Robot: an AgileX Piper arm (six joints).
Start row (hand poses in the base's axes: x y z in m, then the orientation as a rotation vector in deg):
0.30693, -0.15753, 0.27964, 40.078, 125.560, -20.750
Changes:
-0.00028, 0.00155, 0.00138, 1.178, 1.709, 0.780
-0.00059, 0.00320, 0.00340, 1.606, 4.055, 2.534
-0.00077, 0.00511, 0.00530, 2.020, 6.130, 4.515
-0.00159, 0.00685, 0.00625, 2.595, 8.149, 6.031
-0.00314, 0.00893, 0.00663, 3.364, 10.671, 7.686
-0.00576, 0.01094, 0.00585, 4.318, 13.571, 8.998
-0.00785, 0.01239, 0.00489, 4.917, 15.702, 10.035
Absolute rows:
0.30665, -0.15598, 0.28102, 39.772, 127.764, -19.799
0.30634, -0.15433, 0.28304, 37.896, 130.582, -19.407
0.30616, -0.15242, 0.28494, 35.719, 133.171, -18.779
0.30534, -0.15068, 0.28589, 34.126, 135.623, -18.179
0.30379, -0.14860, 0.28627, 32.393, 138.626, -17.479
0.30117, -0.14659, 0.28549, 31.075, 141.957, -16.888
0.29908, -0.14514, 0.28453, 29.928, 144.377, -16.514

